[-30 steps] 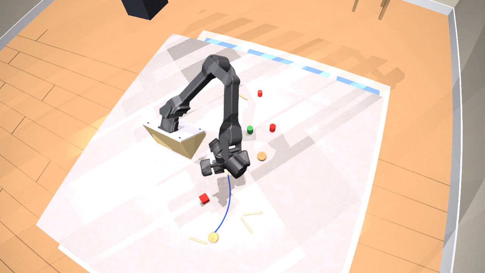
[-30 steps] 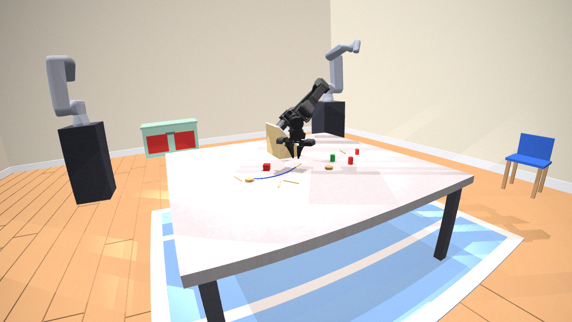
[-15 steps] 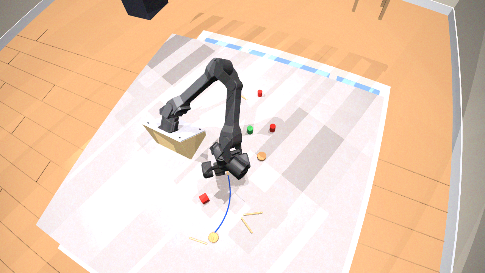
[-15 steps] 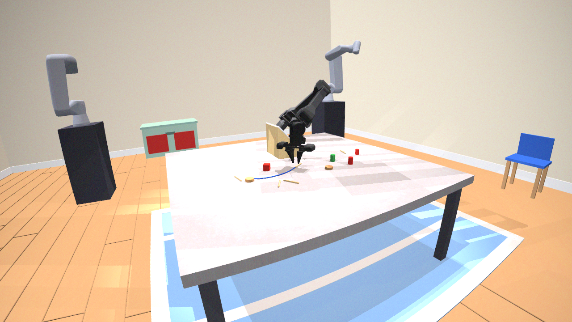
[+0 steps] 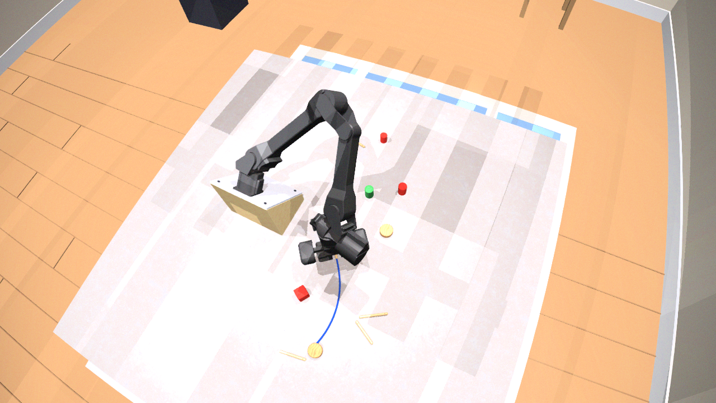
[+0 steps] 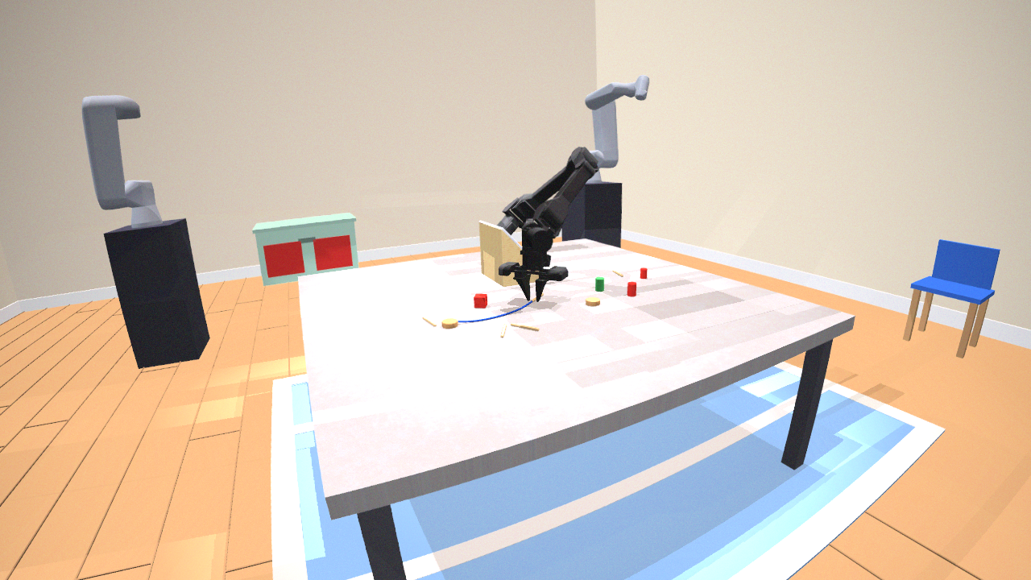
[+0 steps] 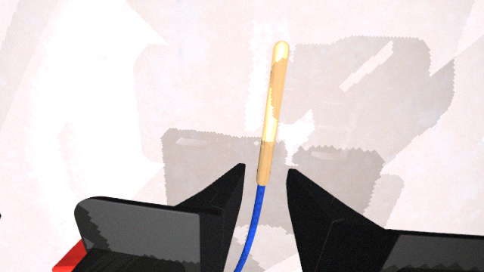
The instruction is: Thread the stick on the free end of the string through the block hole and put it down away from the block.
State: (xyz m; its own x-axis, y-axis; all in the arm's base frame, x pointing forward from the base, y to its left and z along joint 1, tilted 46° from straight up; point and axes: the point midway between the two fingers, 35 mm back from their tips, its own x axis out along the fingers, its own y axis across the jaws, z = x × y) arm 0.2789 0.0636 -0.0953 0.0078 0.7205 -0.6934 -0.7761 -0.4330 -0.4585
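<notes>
The red cube is 140 mm to the right of my gripper tip, 40 mm behind it and 10 mm above it. The rest, counted from my gripper tip: green cylinder 220 mm to the left, 20 mm above; then round wooden button 260 mm to the right, 70 mm ahead; then thin wooden stick 10 mm to the left, 10 mm behind.
</notes>
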